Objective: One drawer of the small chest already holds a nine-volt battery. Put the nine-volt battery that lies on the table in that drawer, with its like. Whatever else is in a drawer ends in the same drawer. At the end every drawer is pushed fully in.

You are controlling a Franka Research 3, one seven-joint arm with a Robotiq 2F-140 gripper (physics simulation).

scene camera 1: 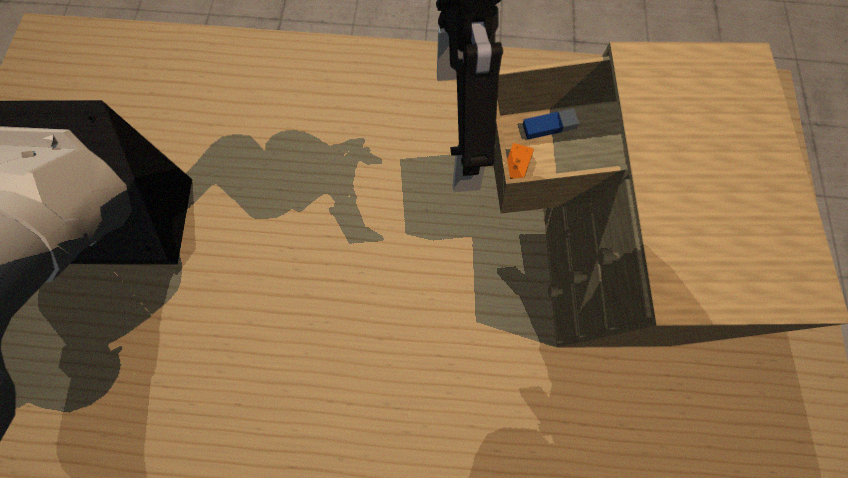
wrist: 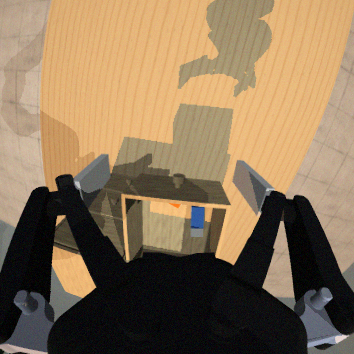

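The small chest [scene camera 1: 724,178] stands at the right in scene camera 1. One upper drawer [scene camera 1: 546,191] [wrist: 150,185] is pulled out. In it lie an orange block with dark marks [scene camera 1: 520,160] [wrist: 174,205], which looks like a nine-volt battery, and a blue block with a grey end [scene camera 1: 543,125] [wrist: 197,217]. The front wall hides most of the orange block in the wrist view. My gripper [scene camera 1: 456,118] [wrist: 172,167] is wide open and empty, just outside the drawer's front, with the drawer's knob [wrist: 178,180] between the fingers in the wrist view. No nine-volt battery shows on the table.
Several shut drawer fronts with knobs [scene camera 1: 593,267] lie in shadow beside and below the open drawer. The wooden table [scene camera 1: 326,356] [wrist: 125,75] extends in front of the chest. The robot's base [scene camera 1: 148,195] stands at the left, and arm shadows cross the table.
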